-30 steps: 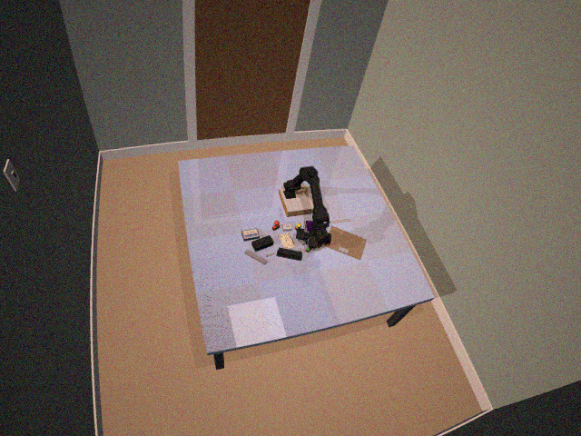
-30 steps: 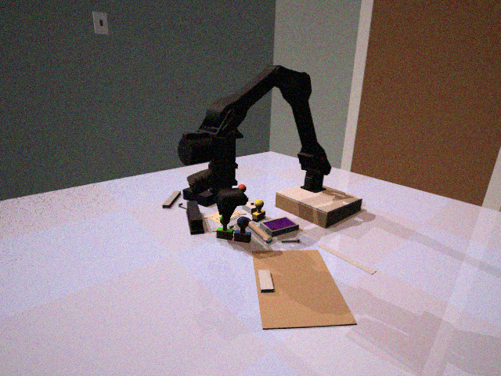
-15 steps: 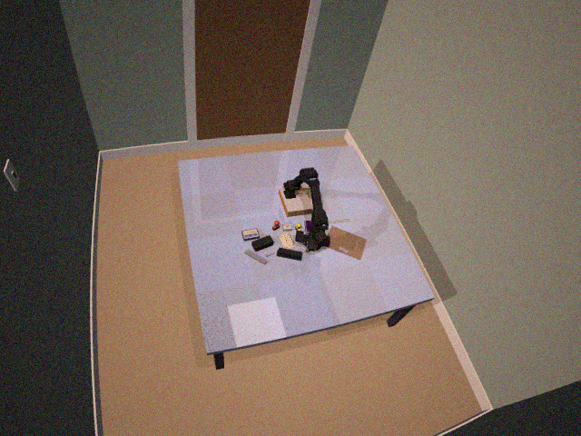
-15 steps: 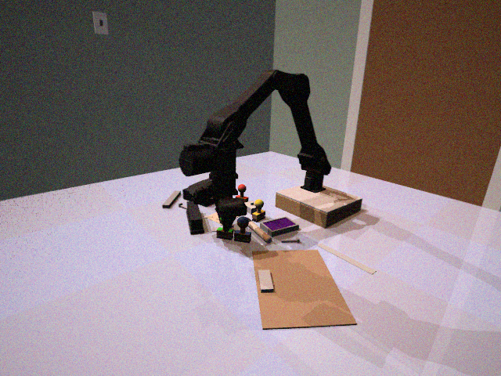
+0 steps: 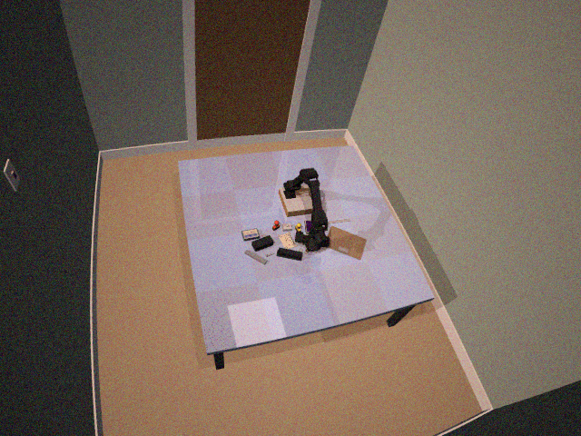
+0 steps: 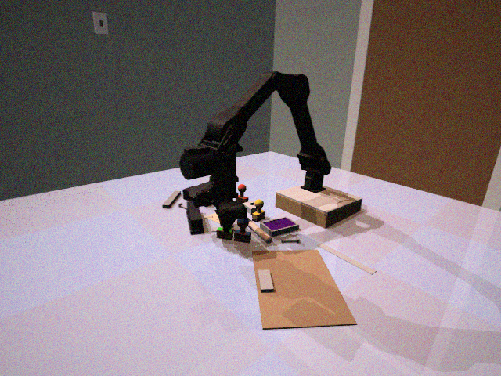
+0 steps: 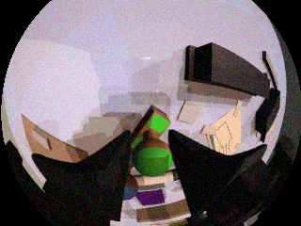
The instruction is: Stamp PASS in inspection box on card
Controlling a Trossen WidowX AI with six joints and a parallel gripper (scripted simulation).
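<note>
My gripper tip is 4 cm to the right of the blue-knobbed stamp and 3 cm past it. Round my gripper tip: card 10 cm to the right, 8 cm behind, 2 cm below; then green-knobbed stamp right at my gripper tip; then black bar 12 cm to the right, 2 cm ahead, 1 cm below.
</note>
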